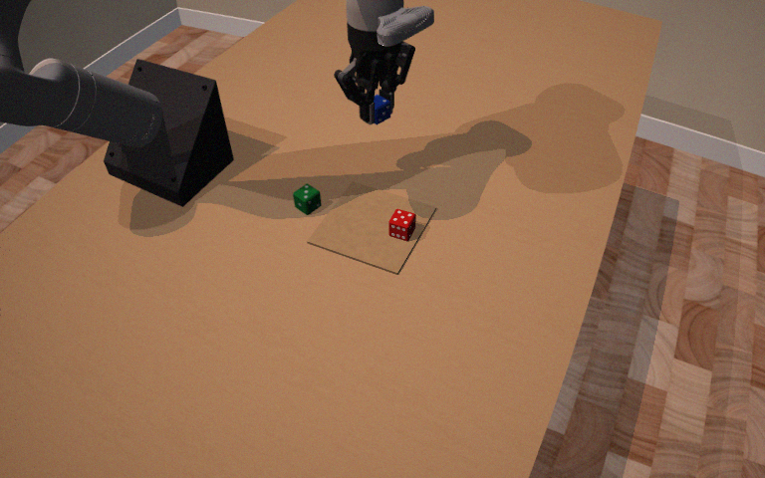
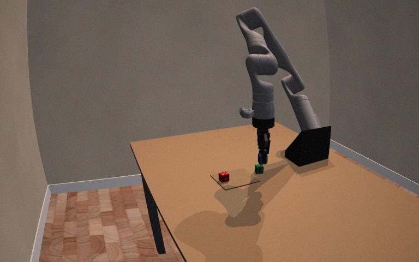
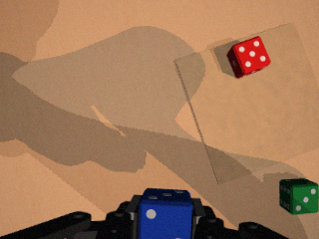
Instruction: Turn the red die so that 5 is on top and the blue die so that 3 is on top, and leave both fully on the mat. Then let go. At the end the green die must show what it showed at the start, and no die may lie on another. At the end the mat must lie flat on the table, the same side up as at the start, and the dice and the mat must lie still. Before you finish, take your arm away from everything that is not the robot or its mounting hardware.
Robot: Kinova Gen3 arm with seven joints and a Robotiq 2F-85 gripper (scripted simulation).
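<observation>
Right now the thin tan mat is 12 cm below my hand, 11 cm to the right of it and 7 cm ahead of it. From my hand the other things lie so: blue die (right at my hand); red die (11 cm ahead, 10 cm to the right, 10 cm below); green die (13 cm to the right, 10 cm below, 4 cm behind).
</observation>
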